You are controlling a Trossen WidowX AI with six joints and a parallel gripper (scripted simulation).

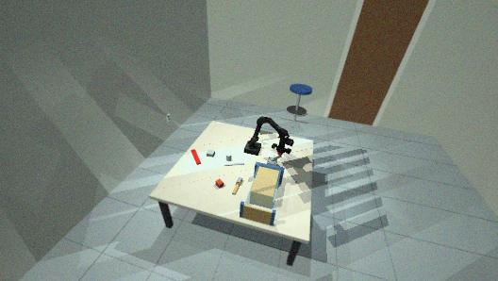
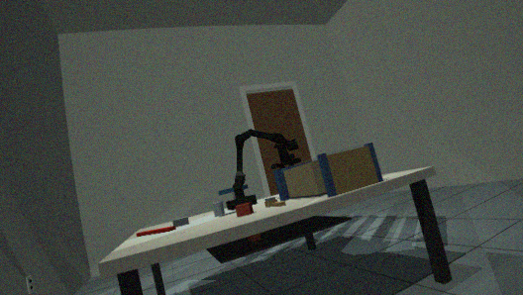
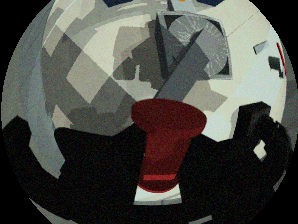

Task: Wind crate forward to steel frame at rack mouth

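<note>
My gripper tip is 30 mm to the left of the winch handle, 30 mm short of it and 10 mm above it. Also, from my gripper tip: winch (80 mm to the right, 80 mm below, 50 mm ahead); red knob (20 mm above); blue frame (230 mm ahead, 80 mm to the right, 10 mm below).
</note>
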